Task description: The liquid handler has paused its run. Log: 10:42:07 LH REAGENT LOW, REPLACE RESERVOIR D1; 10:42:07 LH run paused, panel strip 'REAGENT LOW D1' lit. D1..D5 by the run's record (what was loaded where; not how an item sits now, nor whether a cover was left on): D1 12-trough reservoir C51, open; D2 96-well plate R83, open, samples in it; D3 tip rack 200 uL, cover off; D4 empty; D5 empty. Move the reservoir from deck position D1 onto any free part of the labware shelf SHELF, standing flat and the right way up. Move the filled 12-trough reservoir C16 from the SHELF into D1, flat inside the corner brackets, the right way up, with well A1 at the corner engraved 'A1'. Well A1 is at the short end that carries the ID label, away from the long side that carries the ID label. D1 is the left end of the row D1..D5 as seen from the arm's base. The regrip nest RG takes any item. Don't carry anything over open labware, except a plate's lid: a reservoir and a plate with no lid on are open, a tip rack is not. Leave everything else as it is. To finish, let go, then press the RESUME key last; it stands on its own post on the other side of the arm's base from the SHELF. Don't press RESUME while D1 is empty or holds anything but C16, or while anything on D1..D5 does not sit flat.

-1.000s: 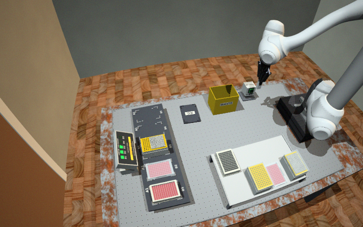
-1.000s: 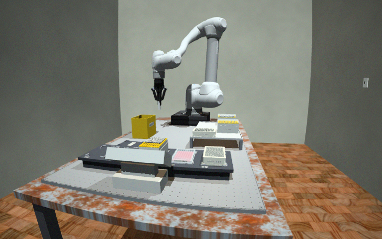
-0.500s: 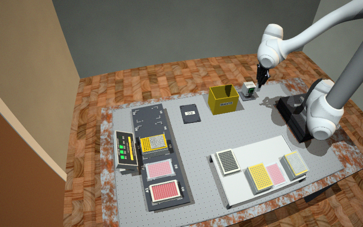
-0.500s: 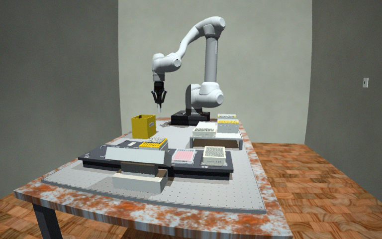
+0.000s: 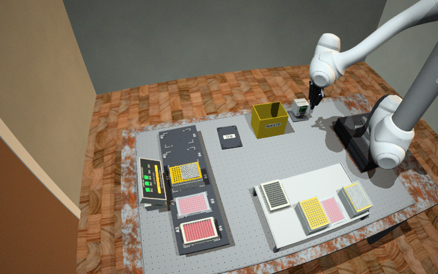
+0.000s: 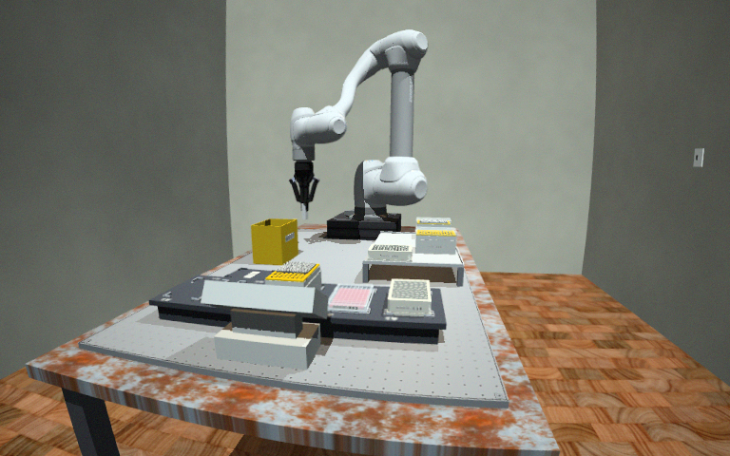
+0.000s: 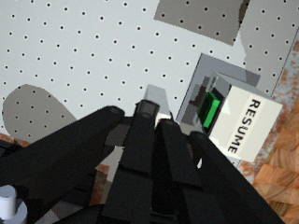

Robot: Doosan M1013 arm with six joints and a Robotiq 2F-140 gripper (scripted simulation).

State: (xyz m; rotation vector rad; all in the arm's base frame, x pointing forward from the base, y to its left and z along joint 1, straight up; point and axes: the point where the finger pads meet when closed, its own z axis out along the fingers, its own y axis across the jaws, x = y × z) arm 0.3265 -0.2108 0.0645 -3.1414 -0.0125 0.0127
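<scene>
The resume key post lies 7 cm to the right of my hand and 8 cm below it. From my hand the other things lie so: shelf label: 18 cm ahead, 29 cm to the left, 15 cm below; waste bin: 22 cm ahead, 3 cm to the right, 10 cm below; RG nest: 43 cm ahead, 1 cm to the right, 14 cm below.
</scene>
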